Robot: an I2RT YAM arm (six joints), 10 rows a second.
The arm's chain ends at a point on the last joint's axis. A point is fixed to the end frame.
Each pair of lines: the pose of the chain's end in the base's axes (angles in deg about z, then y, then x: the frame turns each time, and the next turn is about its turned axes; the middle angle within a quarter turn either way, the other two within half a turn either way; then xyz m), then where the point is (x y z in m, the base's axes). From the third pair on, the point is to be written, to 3 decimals.
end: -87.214 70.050 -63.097 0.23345 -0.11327 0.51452
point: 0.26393 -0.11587 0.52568
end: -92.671 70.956 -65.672 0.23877 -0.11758 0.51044
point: 0.26923 -0.12197 0.52109
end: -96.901 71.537 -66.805 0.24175 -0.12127 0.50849
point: 0.272 -0.127 0.519
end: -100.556 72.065 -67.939 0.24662 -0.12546 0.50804
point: 0.277 -0.133 0.518
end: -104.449 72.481 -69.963 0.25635 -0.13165 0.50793
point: 0.286 -0.140 0.518
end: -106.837 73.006 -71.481 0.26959 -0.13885 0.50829
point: 0.299 -0.148 0.518
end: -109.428 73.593 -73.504 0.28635 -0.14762 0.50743
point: 0.316 -0.157 0.517
